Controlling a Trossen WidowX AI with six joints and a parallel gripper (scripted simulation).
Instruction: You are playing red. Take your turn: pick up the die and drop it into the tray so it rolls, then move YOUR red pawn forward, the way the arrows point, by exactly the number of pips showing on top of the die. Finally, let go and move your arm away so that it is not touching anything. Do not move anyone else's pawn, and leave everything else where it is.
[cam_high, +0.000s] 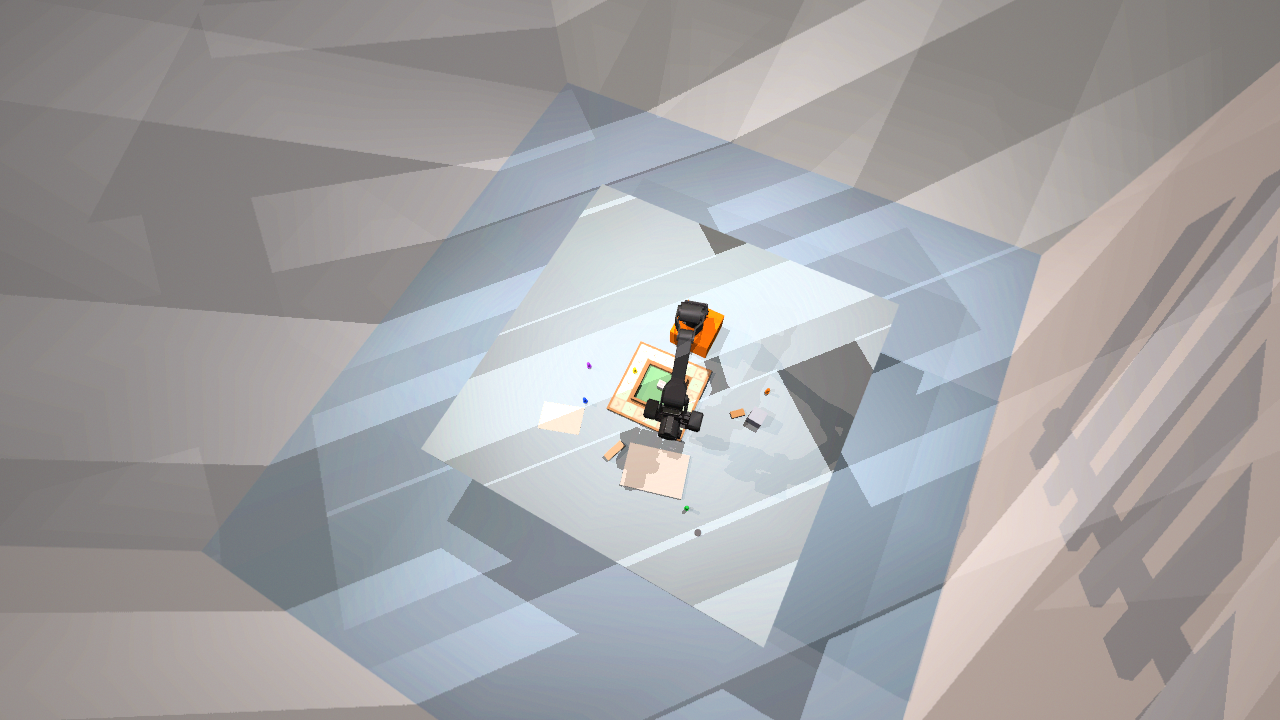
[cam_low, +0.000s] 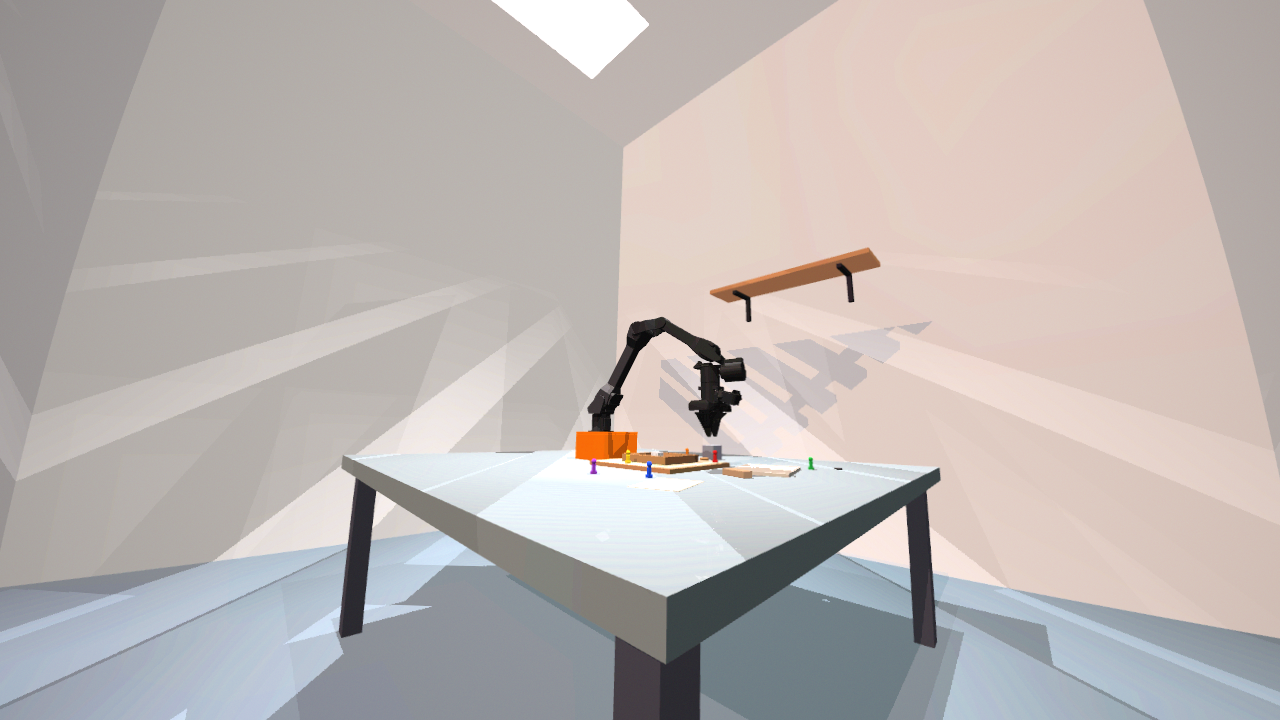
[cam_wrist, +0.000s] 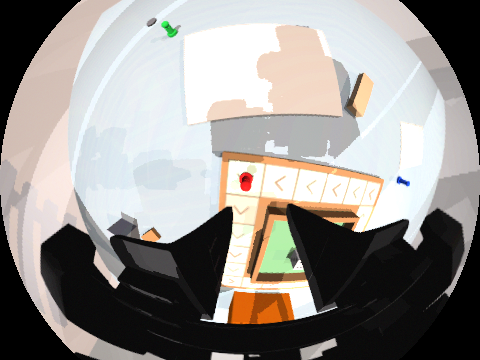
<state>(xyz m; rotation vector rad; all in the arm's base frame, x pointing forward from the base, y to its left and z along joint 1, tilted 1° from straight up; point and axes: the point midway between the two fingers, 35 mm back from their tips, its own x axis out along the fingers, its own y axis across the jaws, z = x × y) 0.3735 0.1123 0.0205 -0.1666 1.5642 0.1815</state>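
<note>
The red pawn is 10 mm to the left of my gripper tip and 60 mm below it. From my gripper tip the other things lie so: pale card: 160 mm ahead, 20 mm to the left, 80 mm below; white die: 120 mm behind, 110 mm to the right, 60 mm below; green tray: 100 mm behind, 110 mm to the right, 80 mm below.
</note>
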